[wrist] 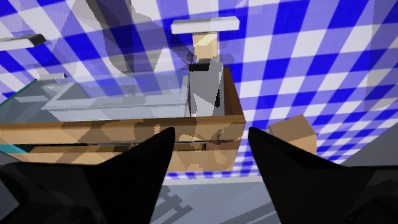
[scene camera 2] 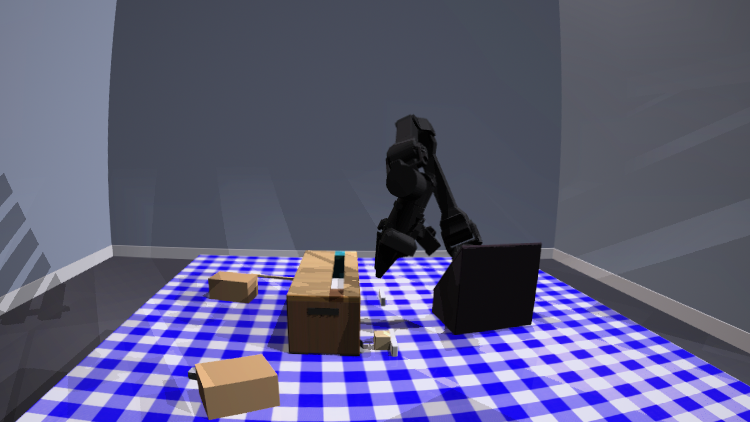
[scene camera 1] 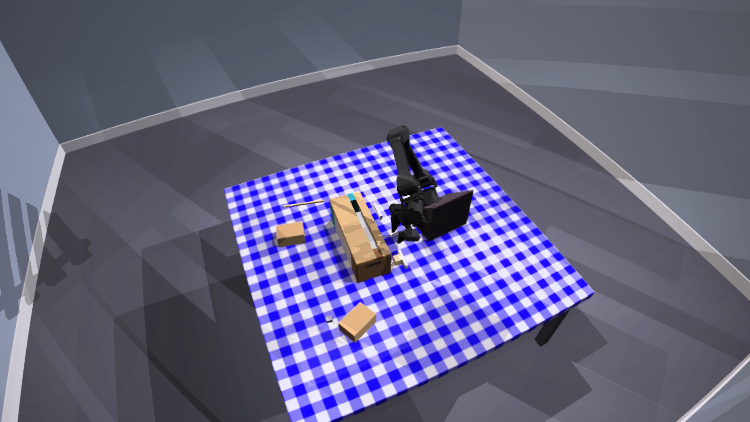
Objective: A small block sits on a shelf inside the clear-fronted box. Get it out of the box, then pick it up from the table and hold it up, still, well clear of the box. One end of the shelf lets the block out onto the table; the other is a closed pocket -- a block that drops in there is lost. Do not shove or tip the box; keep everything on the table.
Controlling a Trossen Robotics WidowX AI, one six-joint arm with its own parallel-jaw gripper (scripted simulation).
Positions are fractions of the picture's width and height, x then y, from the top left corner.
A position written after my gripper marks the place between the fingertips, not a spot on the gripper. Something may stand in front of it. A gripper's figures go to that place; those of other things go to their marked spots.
Labels:
My gripper (wrist: 0.53, 0.59): 0.11 m from the lens. A long cardboard box (wrist: 0.21, 0.53) is 0.23 m from the lens. A tan carton (wrist: 0.74, 0.58) is 0.39 m from the lens. The marked spots on the long cardboard box and the tan carton are 0.40 m apart.

